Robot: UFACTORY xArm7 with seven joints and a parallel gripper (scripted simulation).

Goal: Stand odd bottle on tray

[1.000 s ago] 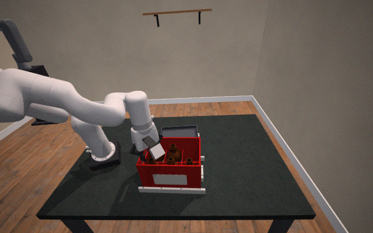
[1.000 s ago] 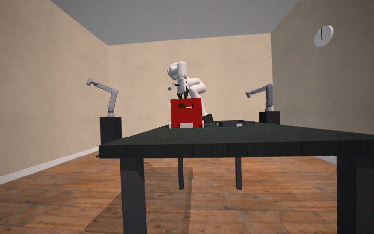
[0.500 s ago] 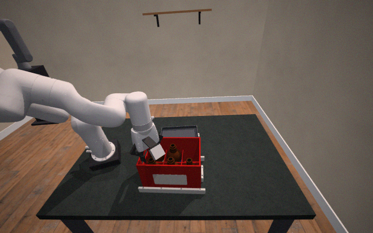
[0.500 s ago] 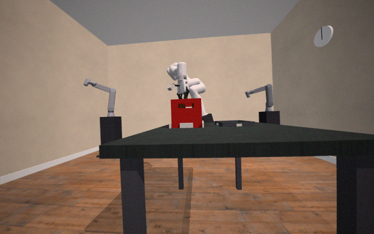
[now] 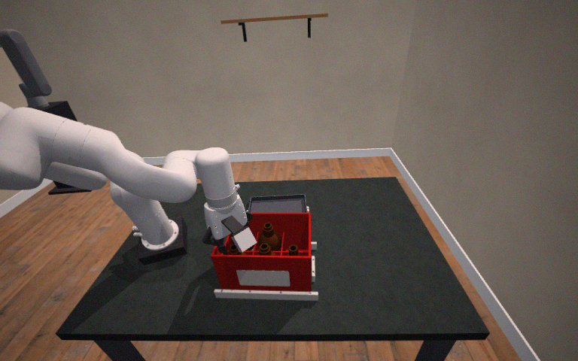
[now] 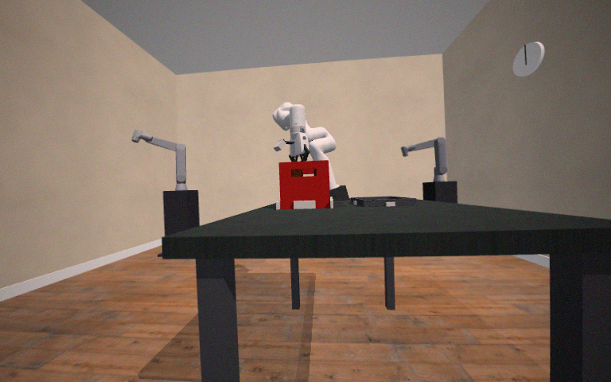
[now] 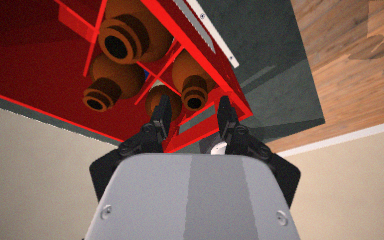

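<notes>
My gripper is now 90 mm short of the crate, 40 mm to the right of it and 100 mm above it. From my hand the other things lie so: tray 120 mm ahead, 330 mm to the left, 170 mm below.
</notes>
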